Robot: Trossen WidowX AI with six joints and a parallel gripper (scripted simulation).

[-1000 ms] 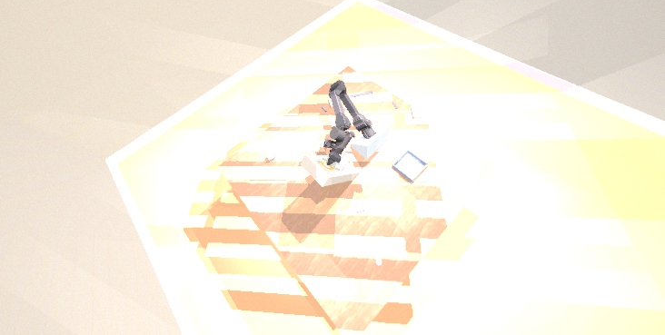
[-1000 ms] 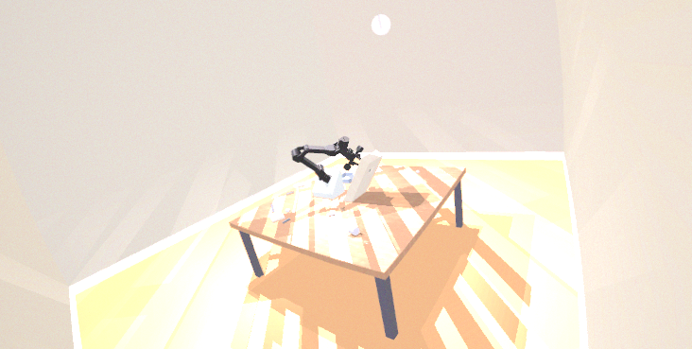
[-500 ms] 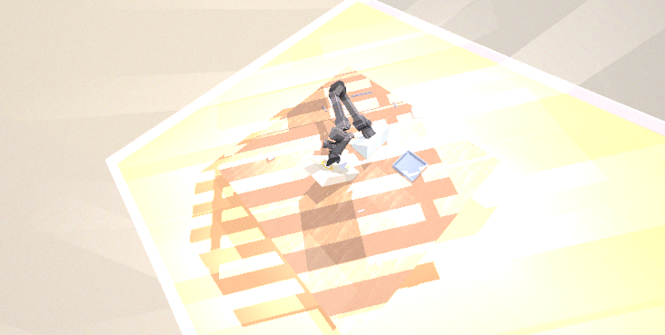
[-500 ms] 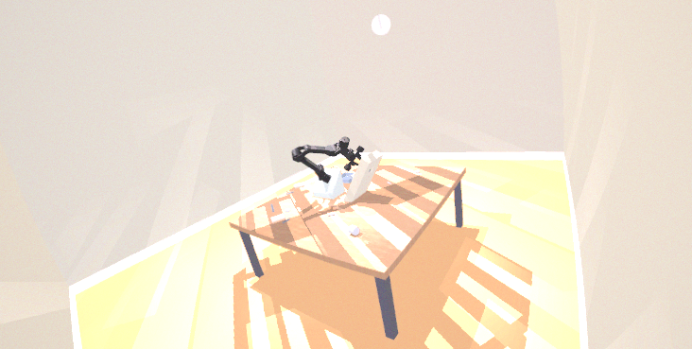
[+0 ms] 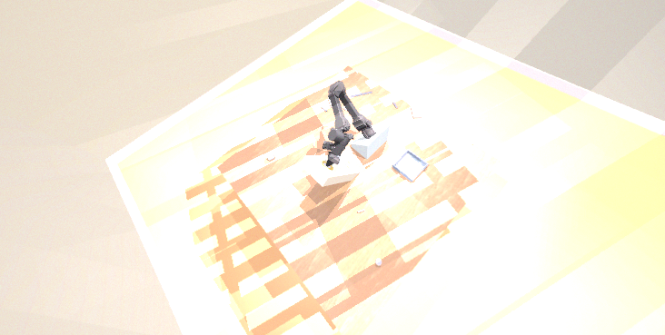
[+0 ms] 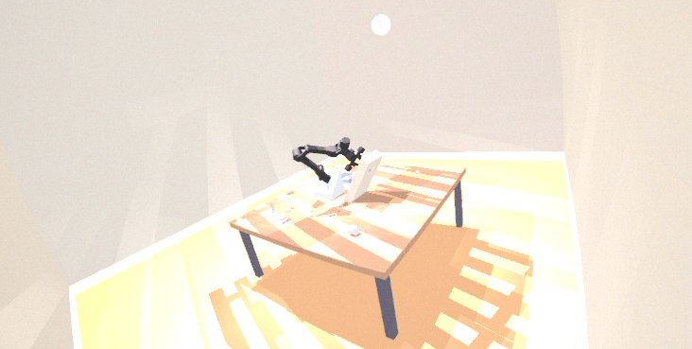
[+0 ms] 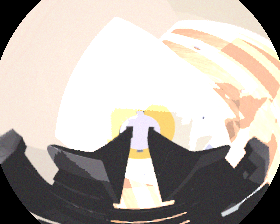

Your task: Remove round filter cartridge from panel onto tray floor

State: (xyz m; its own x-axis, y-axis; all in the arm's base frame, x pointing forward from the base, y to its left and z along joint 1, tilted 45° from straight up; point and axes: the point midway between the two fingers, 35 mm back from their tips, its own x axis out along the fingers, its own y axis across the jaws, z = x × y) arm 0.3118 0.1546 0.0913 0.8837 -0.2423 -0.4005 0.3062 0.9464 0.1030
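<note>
My gripper tip is now 10 mm short of the filter cartridge and 10 mm above it. The rest, counted from my gripper tip: tray: 450 mm behind, 220 mm to the left, 220 mm below; service panel: 40 mm behind, 80 mm below.
</note>
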